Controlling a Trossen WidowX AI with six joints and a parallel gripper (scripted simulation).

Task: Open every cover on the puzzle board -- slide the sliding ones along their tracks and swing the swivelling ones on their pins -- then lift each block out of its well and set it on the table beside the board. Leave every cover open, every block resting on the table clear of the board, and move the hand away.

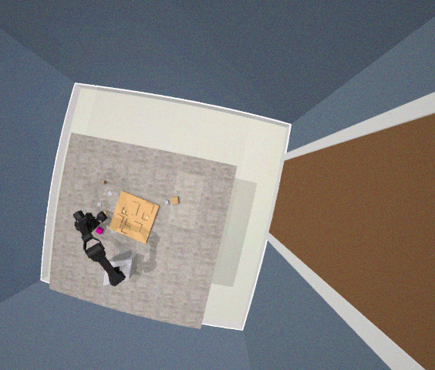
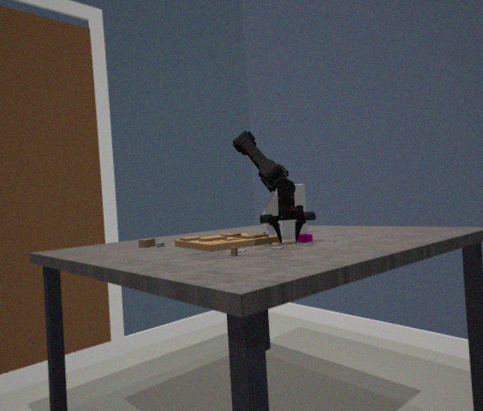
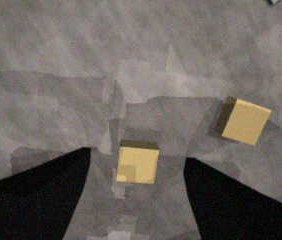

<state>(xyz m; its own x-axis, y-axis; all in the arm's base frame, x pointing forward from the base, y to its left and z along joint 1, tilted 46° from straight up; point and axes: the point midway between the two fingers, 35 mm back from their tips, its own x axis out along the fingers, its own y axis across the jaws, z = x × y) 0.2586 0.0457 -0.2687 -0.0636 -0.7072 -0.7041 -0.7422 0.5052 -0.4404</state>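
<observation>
The magenta block is 80 mm behind my gripper tip, 10 mm to the left of it and 10 mm above it.
</observation>
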